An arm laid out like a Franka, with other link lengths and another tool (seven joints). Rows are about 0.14 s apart.
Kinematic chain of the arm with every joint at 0, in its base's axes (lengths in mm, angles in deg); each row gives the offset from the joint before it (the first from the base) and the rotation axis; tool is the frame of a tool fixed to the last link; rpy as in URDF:
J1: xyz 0 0 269.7 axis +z
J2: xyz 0 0 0 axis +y
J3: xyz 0 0 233.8 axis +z
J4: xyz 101.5 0 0 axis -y
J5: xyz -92.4 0 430.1 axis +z
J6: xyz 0 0 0 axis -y
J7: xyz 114.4 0 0 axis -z
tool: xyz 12 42 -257 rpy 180 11.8 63.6
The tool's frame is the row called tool.
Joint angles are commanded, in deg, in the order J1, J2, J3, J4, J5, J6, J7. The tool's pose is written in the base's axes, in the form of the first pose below.
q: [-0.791, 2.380, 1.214, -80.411, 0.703, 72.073, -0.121]
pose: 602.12, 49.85, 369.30, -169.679, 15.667, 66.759
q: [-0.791, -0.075, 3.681, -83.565, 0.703, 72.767, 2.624]
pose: 593.22, 74.89, 368.33, -169.891, 16.195, 66.464
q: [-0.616, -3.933, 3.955, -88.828, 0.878, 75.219, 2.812]
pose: 585.10, 80.24, 365.63, -170.911, 15.839, 66.424
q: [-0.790, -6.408, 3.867, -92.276, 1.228, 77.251, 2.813]
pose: 582.15, 79.16, 363.62, -171.795, 15.190, 65.907
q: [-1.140, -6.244, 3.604, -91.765, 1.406, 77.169, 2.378]
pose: 583.80, 73.91, 366.61, -171.916, 14.815, 65.712
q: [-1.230, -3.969, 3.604, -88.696, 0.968, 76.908, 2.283]
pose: 594.28, 71.23, 369.92, -172.544, 14.823, 65.540
